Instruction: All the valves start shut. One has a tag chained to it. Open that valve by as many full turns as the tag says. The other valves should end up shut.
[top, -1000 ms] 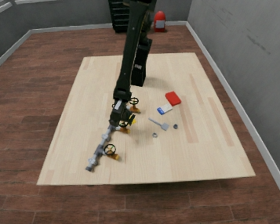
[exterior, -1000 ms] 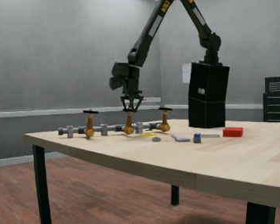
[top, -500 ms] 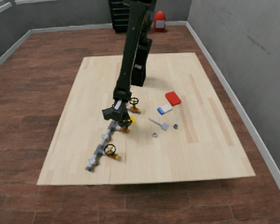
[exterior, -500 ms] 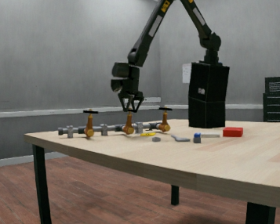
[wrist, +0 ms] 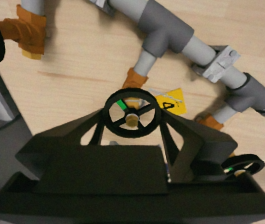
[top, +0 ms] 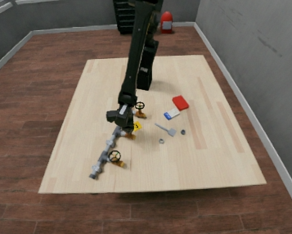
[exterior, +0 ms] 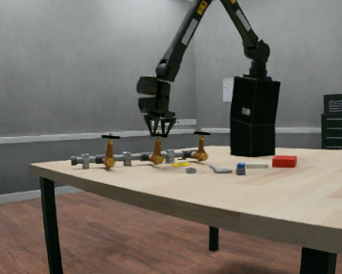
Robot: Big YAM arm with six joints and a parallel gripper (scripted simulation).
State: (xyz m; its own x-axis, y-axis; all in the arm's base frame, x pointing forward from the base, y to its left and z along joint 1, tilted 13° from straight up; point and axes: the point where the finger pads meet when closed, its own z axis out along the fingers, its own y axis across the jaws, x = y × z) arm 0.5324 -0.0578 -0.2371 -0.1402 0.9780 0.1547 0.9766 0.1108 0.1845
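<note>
The yellow tag lies 12 cm below my hand, 9 cm behind it and 3 cm to the left of it. Round my hand: blue-and-white block 30 cm to the left, 18 cm behind, 11 cm below; then grey flat tool 25 cm to the left, 11 cm below, 5 cm behind; then grey part 36 cm to the left, 11 cm below, 3 cm behind.
</note>
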